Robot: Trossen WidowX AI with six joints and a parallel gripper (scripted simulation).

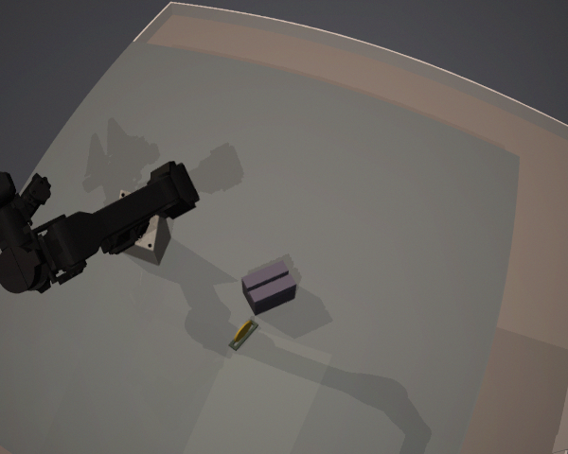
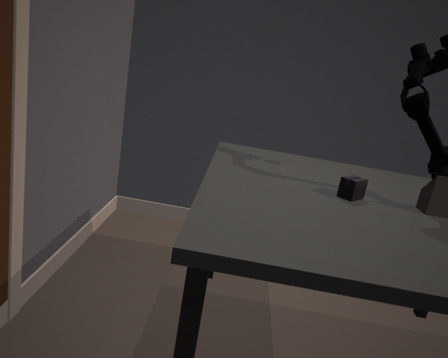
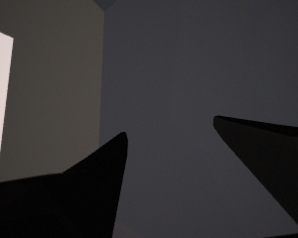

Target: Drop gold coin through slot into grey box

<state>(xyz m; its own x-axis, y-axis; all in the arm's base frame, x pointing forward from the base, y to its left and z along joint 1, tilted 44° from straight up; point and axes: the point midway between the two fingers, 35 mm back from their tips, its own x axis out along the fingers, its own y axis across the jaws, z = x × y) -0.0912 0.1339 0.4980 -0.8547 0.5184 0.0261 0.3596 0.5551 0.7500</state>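
Right now the gold coin is 57 cm below my gripper tip, 34 cm ahead of it and 15 cm to the left of it.
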